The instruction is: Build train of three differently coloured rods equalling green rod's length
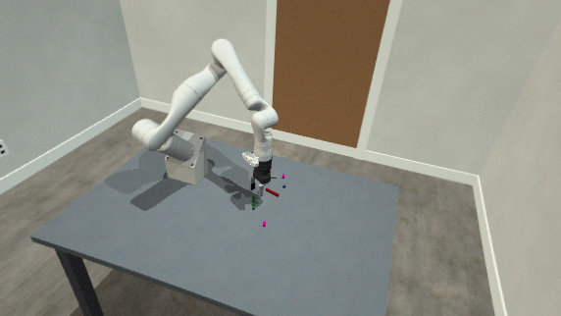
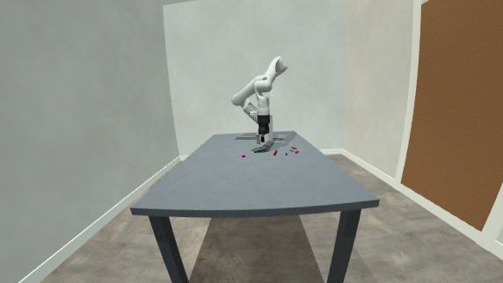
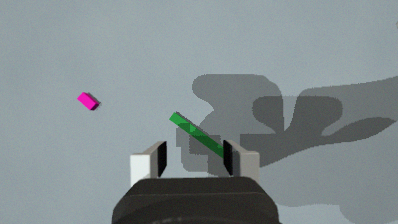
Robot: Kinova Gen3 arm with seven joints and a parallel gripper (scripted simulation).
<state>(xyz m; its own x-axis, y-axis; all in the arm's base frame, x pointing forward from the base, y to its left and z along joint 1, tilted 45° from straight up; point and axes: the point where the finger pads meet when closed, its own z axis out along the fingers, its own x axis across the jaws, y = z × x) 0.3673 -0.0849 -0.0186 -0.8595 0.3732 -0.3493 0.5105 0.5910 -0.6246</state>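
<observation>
My hand is 80 mm short of the blue rod, 150 mm to the right of it and 70 mm above it. Also, from my hand: red rod 40 mm ahead, 90 mm to the left, 70 mm below; grey rod 10 mm ahead, 200 mm to the left, 70 mm below; green rod 10 mm behind, 10 mm to the right, 70 mm below.
</observation>
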